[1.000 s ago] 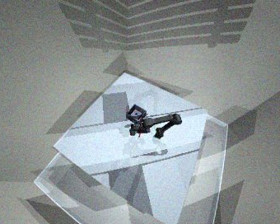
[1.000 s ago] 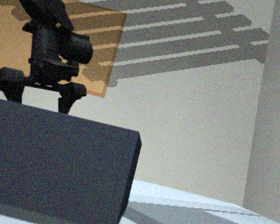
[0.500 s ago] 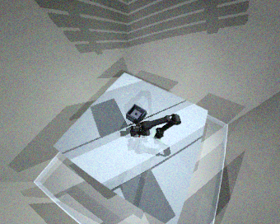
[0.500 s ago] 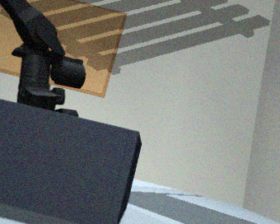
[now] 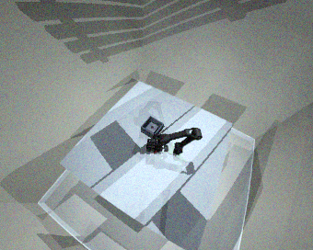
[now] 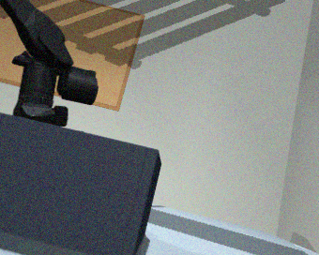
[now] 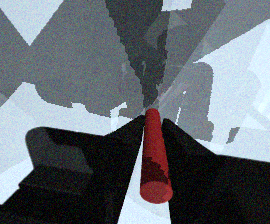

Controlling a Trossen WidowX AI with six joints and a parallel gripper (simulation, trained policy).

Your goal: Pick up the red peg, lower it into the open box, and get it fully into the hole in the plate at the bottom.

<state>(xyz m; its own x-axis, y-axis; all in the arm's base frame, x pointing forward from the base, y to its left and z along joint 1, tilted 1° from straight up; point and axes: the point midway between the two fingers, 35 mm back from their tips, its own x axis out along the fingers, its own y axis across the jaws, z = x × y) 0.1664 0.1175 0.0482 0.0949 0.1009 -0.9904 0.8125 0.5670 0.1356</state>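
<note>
Right now the grey plate is 180 mm to the right of my gripper tip, 150 mm ahead of it and 30 mm above it. Round my gripper tip: box (180 mm to the right, 150 mm ahead, 10 mm above); red peg (20 mm above).
</note>
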